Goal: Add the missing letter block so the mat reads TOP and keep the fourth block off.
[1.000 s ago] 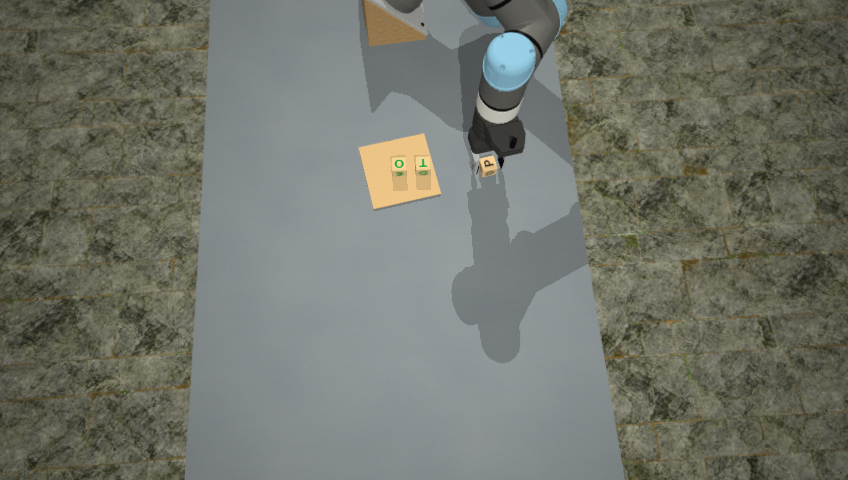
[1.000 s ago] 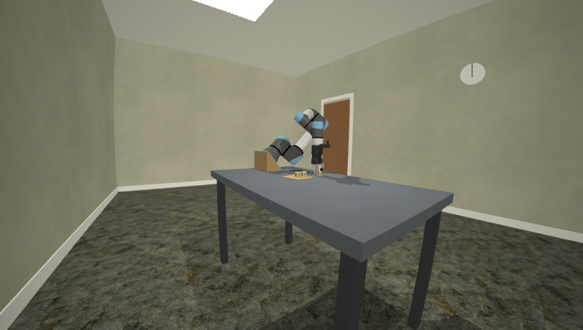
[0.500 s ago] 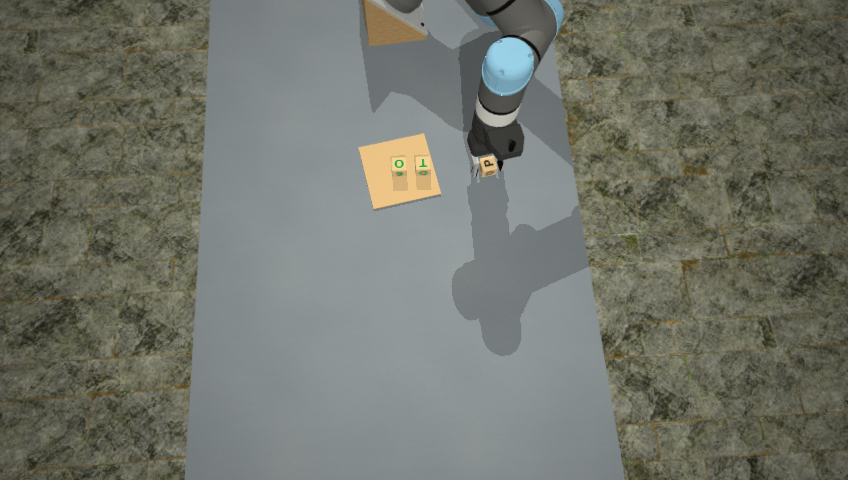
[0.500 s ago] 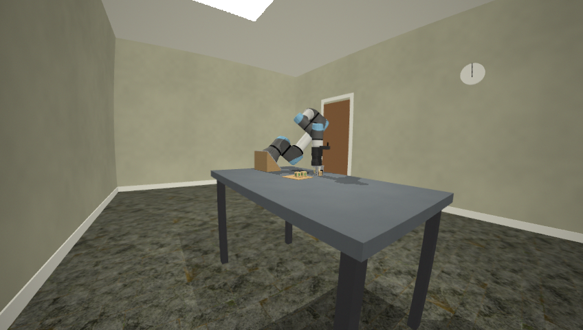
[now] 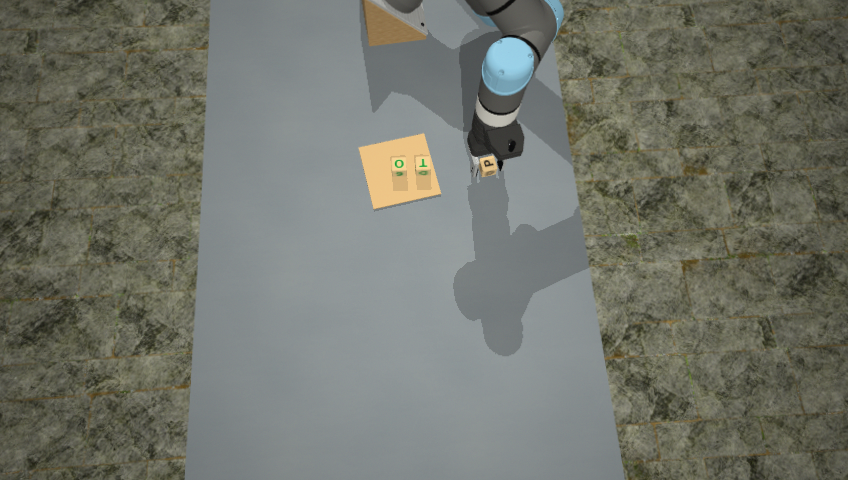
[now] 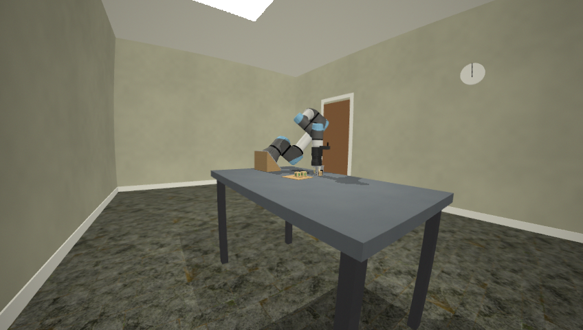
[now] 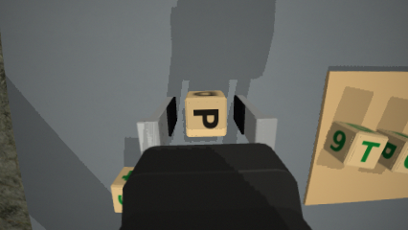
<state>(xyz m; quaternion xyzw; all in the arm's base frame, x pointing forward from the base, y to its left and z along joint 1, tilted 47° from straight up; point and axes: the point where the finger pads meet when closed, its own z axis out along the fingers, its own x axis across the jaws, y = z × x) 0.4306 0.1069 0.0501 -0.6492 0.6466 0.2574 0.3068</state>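
Right now the o block is 18 cm to the right of my hand and 3 cm behind it. Also, from my hand: t block: 13 cm to the right, 3 cm behind.
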